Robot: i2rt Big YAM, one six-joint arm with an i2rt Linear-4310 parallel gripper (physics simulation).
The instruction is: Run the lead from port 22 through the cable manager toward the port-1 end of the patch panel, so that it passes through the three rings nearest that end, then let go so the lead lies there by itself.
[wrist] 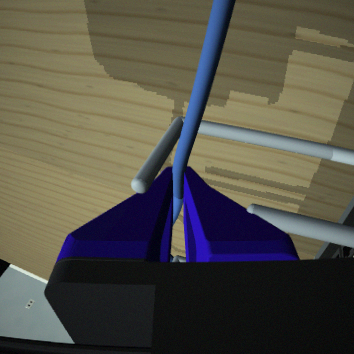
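Observation:
My gripper [178,177] is shut on the blue lead, which shows between its two blue fingertips. The lead [204,72] runs from the fingertips up to the top edge of the wrist view, slanting slightly right, and crosses in front of the corner of a grey cable-manager ring [265,139]. The ring's short bent bar ends in a rounded tip just left of the fingertips, and its lower bar ends beside the right finger. Whether the lead lies inside this ring, I cannot tell. A small part of the patch panel [336,240] shows at the right edge; its port numbers are not readable.
The wooden table top [45,100] lies beyond the ring, with shadows across it. A pale grey surface [30,325] with a small marking shows at the lower left. A small grey piece [179,259] shows low between the fingers. The dark gripper body hides the lower part of the view.

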